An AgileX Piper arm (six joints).
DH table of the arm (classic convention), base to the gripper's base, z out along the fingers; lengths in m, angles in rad. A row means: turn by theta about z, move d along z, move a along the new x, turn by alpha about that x. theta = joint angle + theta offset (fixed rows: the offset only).
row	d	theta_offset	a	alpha
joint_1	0.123	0	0	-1.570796
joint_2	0	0.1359	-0.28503	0
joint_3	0	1.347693	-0.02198	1.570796
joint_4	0.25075	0	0	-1.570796
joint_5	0	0	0	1.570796
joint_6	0.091	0	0	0
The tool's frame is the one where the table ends.
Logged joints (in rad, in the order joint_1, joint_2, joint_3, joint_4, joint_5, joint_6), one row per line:
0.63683, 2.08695, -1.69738, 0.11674, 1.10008, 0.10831
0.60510, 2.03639, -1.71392, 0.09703, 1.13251, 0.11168
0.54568, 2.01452, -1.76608, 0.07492, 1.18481, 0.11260
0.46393, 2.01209, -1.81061, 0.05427, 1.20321, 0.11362
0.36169, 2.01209, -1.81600, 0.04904, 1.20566, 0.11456
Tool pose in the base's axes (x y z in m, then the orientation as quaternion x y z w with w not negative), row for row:
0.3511, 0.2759, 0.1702, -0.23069, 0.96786, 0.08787, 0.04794
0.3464, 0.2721, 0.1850, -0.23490, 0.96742, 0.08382, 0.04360
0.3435, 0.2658, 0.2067, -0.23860, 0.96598, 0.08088, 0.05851
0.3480, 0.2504, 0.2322, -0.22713, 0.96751, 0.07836, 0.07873
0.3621, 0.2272, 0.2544, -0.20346, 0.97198, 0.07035, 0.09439
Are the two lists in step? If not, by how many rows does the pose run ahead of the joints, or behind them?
The pose runs 2 rows behind the joints: the pose in row i belongs to the joints in row i - 2.
